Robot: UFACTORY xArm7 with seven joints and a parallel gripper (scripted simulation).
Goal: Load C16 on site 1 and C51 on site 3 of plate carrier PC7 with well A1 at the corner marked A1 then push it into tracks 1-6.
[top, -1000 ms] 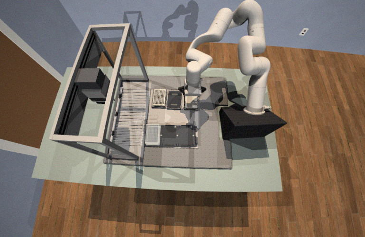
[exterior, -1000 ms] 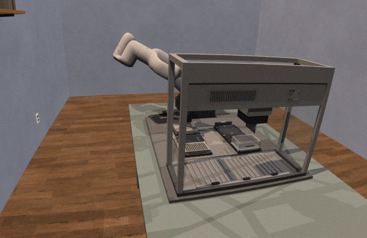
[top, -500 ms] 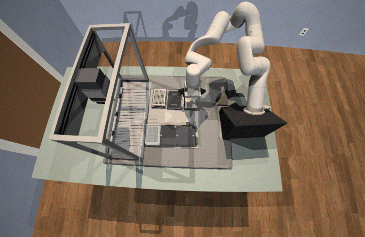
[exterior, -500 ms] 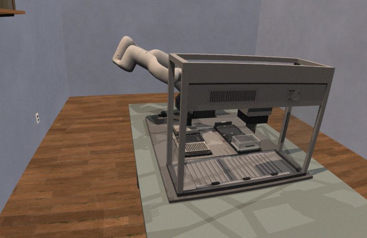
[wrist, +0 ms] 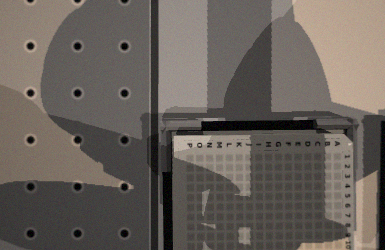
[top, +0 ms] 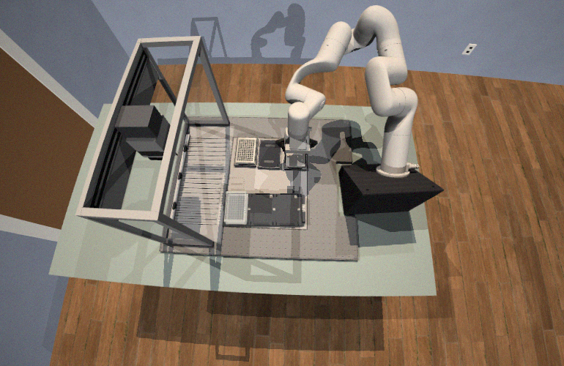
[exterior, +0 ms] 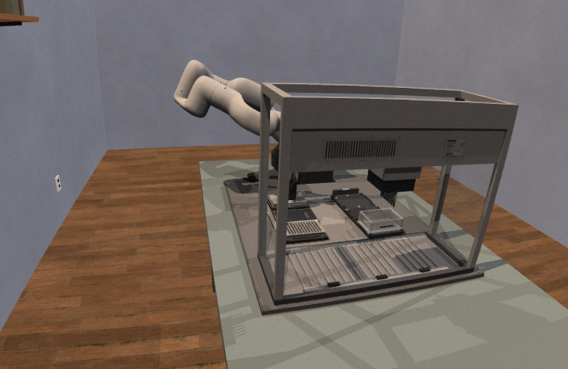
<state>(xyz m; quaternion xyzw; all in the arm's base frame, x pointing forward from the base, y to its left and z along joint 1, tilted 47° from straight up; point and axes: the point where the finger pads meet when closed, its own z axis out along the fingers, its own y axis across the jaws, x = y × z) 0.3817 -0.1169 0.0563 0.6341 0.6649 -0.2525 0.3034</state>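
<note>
Now: hand 40 mm above the dark nest S1. From my hand the other things lie so: nest S2 (120 mm ahead, 40 mm below); dark plate carrier PC7 (130 mm ahead, 250 mm to the left, 30 mm below).
</note>
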